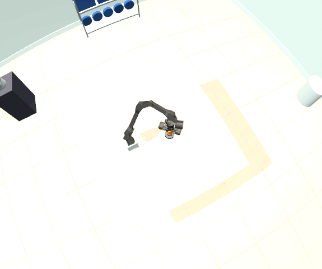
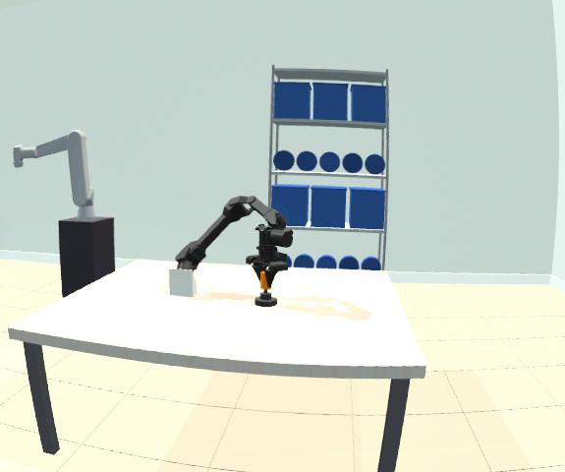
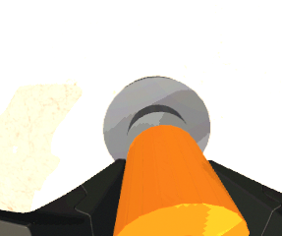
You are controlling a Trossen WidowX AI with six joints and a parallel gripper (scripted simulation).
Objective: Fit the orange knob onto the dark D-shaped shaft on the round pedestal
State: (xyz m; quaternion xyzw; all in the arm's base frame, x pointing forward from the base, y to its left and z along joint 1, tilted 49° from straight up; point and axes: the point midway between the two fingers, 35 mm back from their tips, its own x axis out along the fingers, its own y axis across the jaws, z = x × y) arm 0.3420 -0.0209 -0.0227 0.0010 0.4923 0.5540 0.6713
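My gripper tip is now 2 cm below the orange knob. The rest, counted from my gripper tip: pedestal (4 cm below).
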